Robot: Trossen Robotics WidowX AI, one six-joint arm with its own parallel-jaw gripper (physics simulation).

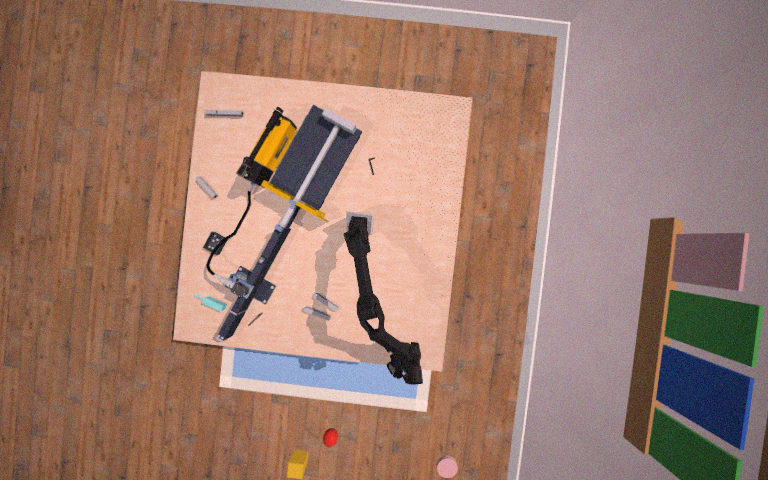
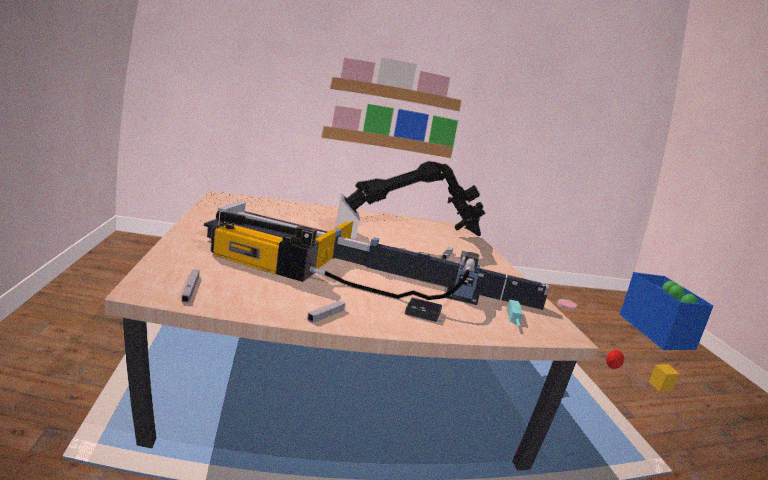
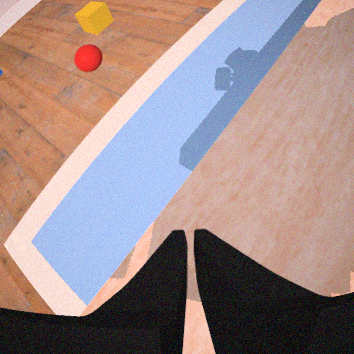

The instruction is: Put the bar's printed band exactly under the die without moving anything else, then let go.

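Seen in the pictures: gripper, fingertip midpoint: (image 2: 479, 235) (image 3: 188, 240); arm's base at its link origin: (image 1: 359, 223) (image 2: 350, 205).
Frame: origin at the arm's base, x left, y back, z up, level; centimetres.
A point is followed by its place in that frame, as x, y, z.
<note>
A long dark bar (image 1: 274, 246) @(13.6, -37.0, -4.0) (image 2: 416, 262) @(18.0, -42.6, -5.9) lies at a slant on the table. A thin pale line, seemingly the printed band (image 1: 237, 311) @(44.0, -51.0, -3.9) (image 2: 504, 286) @(44.2, -54.2, -6.7), crosses it between its outer end and the grey die head (image 1: 240, 284) (image 2: 468, 270). The line stands a little apart from the head, not under it. The die's own lower face is too small to make out. My gripper (image 1: 412, 376) (image 2: 474, 230) @(63.2, 19.8, -10.2) (image 3: 188, 240) @(63.2, 19.8, -10.2) is shut and empty, with a narrow gap between its fingers. It hangs above the table's edge, well away from bar and die.
A yellow and black pump (image 1: 273, 144) @(-30.9, -41.2, -3.0) (image 2: 246, 249) @(-34.0, -48.0, -6.4) joins the head by a black hose (image 2: 373, 290) @(3.2, -57.6, -10.6). A black box (image 1: 214, 242) @(15.1, -69.5, -11.2) (image 2: 423, 309) @(15.5, -67.3, -10.8), a teal bottle (image 1: 212, 303) @(43.2, -65.9, -8.4) (image 2: 514, 311) @(41.6, -69.6, -8.4) and several small grey bars stand or lie around. Blue matting (image 3: 115, 190) lies below the edge.
</note>
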